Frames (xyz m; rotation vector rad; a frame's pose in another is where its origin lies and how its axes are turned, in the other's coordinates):
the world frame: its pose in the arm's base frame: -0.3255 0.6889 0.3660 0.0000 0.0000 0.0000
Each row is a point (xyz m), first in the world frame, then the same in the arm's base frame.
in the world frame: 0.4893 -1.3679 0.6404
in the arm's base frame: 0.1638 -0.6790 1.0064
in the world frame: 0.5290 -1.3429 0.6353
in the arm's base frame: 0.2035 -0.6540 1.0013
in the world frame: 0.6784 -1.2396 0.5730
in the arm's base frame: 0.3529 -0.5507 0.9390
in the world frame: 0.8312 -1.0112 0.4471
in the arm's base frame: 0.5057 -0.3223 0.8131
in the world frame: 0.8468 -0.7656 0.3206
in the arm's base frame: 0.5213 -0.0767 0.6866
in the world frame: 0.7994 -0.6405 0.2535
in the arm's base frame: 0.4739 0.0484 0.6195
